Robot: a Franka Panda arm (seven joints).
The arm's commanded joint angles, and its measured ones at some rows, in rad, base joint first. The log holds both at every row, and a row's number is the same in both.
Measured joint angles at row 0:
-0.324, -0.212, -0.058, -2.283, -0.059, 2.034, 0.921
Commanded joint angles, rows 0 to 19:
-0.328, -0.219, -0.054, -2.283, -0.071, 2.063, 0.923
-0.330, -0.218, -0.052, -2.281, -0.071, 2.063, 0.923
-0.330, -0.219, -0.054, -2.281, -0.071, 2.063, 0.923
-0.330, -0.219, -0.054, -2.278, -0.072, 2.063, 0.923
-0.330, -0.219, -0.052, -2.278, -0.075, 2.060, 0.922
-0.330, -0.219, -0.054, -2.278, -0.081, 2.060, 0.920
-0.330, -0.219, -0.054, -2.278, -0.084, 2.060, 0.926
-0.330, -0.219, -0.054, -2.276, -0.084, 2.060, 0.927
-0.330, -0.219, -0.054, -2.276, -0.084, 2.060, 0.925
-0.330, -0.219, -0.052, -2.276, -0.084, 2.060, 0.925
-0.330, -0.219, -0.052, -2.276, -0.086, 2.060, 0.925
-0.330, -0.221, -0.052, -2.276, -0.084, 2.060, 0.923
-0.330, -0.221, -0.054, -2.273, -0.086, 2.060, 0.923
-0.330, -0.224, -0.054, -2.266, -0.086, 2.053, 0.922
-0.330, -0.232, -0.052, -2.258, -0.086, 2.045, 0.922
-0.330, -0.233, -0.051, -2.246, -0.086, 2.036, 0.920
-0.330, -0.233, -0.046, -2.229, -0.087, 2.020, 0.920
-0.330, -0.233, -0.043, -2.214, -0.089, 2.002, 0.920
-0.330, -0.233, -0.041, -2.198, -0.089, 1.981, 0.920
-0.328, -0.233, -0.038, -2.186, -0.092, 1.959, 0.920
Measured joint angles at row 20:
-0.324, -0.226, -0.055, -2.233, -0.075, 2.021, 0.921
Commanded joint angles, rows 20 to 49:
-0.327, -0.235, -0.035, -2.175, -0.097, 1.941, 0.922
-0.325, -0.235, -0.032, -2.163, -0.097, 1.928, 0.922
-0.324, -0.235, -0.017, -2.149, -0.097, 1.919, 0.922
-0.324, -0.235, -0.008, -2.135, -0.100, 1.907, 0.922
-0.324, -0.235, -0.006, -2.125, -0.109, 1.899, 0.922
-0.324, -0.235, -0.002, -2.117, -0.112, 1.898, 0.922
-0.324, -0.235, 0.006, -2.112, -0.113, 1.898, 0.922
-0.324, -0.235, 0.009, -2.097, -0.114, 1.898, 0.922
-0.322, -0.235, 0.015, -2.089, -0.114, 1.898, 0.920
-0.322, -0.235, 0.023, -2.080, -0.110, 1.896, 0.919
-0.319, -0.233, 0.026, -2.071, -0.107, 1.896, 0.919
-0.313, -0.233, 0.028, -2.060, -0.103, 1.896, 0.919
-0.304, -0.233, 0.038, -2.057, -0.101, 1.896, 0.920
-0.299, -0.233, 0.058, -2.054, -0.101, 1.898, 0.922
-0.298, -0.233, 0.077, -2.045, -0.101, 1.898, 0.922
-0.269, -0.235, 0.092, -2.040, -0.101, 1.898, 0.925
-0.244, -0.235, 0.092, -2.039, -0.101, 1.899, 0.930
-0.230, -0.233, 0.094, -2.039, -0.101, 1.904, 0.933
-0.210, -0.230, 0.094, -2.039, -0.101, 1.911, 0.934
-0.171, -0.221, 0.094, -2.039, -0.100, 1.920, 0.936
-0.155, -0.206, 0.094, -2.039, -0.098, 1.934, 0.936
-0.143, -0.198, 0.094, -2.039, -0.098, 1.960, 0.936
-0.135, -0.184, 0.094, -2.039, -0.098, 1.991, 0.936
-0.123, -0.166, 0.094, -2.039, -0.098, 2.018, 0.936
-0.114, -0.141, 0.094, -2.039, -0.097, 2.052, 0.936
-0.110, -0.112, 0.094, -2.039, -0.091, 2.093, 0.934
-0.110, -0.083, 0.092, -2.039, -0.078, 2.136, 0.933
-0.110, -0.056, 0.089, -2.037, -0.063, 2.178, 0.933
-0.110, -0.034, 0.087, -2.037, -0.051, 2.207, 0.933
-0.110, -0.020, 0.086, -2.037, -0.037, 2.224, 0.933
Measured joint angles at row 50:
-0.113, -0.085, 0.093, -2.054, -0.073, 2.154, 0.927
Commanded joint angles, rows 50 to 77:
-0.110, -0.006, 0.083, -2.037, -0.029, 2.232, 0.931
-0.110, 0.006, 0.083, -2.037, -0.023, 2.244, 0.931
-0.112, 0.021, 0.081, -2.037, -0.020, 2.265, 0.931
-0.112, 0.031, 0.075, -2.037, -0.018, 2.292, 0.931
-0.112, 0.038, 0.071, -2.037, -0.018, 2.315, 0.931
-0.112, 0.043, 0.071, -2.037, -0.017, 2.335, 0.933
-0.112, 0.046, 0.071, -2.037, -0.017, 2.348, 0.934
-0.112, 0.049, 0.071, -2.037, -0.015, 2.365, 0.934
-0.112, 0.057, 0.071, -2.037, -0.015, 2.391, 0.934
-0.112, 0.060, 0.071, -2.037, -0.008, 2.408, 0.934
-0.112, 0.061, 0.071, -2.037, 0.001, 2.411, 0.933
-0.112, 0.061, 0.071, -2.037, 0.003, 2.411, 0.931
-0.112, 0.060, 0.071, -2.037, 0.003, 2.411, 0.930
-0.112, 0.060, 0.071, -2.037, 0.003, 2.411, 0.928
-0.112, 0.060, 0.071, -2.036, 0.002, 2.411, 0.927
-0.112, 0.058, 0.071, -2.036, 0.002, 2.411, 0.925
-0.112, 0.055, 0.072, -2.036, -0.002, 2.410, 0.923
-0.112, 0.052, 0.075, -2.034, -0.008, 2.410, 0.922
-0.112, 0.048, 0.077, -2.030, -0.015, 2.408, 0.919
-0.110, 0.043, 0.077, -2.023, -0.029, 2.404, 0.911
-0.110, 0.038, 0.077, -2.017, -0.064, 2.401, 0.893
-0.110, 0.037, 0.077, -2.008, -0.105, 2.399, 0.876
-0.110, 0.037, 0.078, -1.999, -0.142, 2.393, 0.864
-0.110, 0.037, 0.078, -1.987, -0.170, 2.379, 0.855
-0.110, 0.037, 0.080, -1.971, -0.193, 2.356, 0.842
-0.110, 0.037, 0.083, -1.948, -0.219, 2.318, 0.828
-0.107, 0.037, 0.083, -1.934, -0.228, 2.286, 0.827
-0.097, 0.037, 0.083, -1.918, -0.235, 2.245, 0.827
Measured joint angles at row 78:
-0.109, 0.044, 0.075, -1.969, -0.196, 2.351, 0.848
